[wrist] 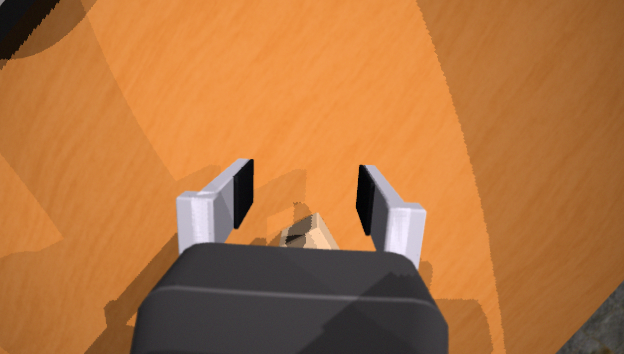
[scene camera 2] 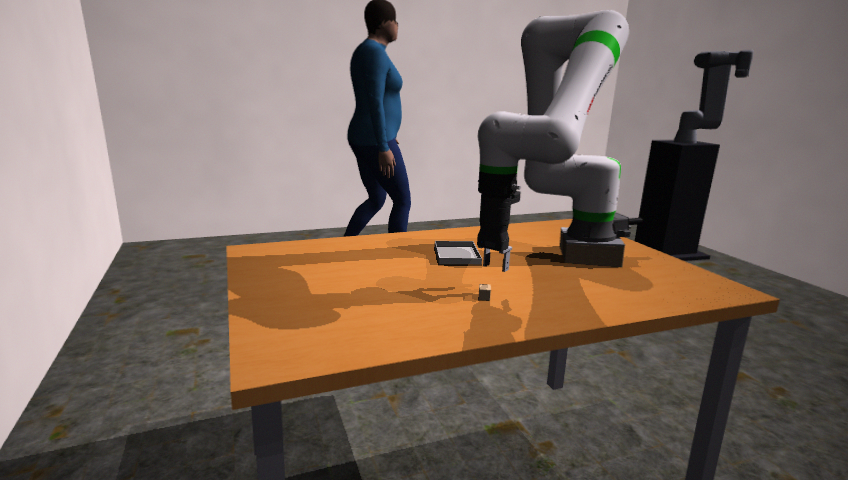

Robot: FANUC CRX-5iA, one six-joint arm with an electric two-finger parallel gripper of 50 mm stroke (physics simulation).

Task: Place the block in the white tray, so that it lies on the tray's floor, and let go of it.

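Frame: origin at the arm's base, x ahead, y left, z up, level; metres.
Where they show: gripper, fingertip midpoint: point(wrist: 305, 183) point(scene camera 2: 495, 268); arm's base, origin of the base link: point(scene camera 2: 591, 235).
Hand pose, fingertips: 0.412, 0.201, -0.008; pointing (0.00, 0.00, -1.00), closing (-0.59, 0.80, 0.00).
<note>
Each offset is from my fingertips to the top centre of the thing, as dx, dy, dz. Level surfaces: height alone.
The small wooden block {+0.044, +0.040, -0.033} point(scene camera 2: 484, 292) point(wrist: 324, 232) stands on the table; in the wrist view it shows partly, its near side hidden by the gripper's dark body. My gripper point(scene camera 2: 496, 259) point(wrist: 305, 183) is open and empty, its fingers wide apart. In the scene view it hangs above the table, higher than the block. The white tray {+0.006, -0.288, -0.043} point(scene camera 2: 458, 262) lies on the table, left of the gripper and farther back than the block. A dark-edged corner at the upper left of the wrist view looks like part of the tray.
The wooden table {dz -0.063} point(scene camera 2: 380, 347) carries the arm's grey base point(scene camera 2: 592, 253) at the right. A person point(scene camera 2: 376, 95) is behind the table. A second, dark arm stands on a black pedestal point(scene camera 2: 675, 196) at the back right. Shadows fall across the table top.
</note>
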